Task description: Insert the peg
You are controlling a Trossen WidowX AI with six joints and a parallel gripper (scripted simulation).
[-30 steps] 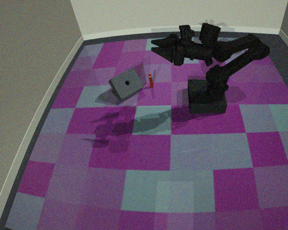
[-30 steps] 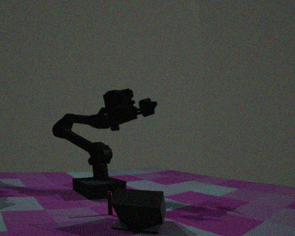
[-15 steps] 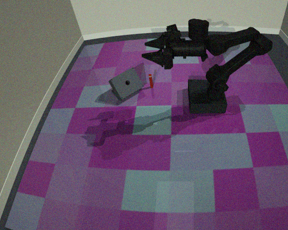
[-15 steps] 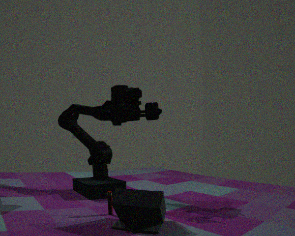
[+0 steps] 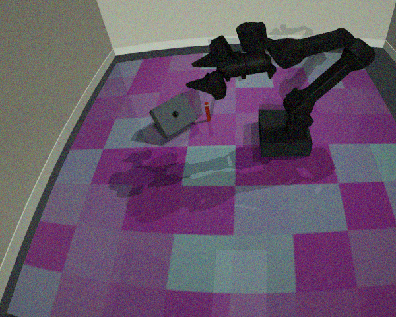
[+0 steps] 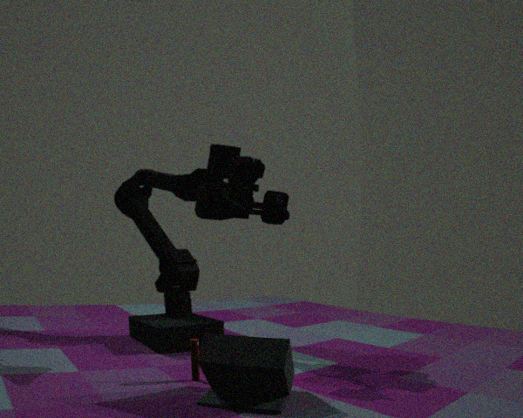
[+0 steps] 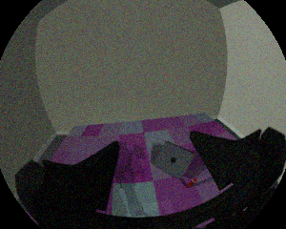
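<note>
The red peg is 240 mm below my gripper tip, 140 mm to the right of it and 30 mm behind it. Also, from my gripper tip: grey sloped panel 240 mm below, 130 mm to the right, 90 mm ahead.
</note>
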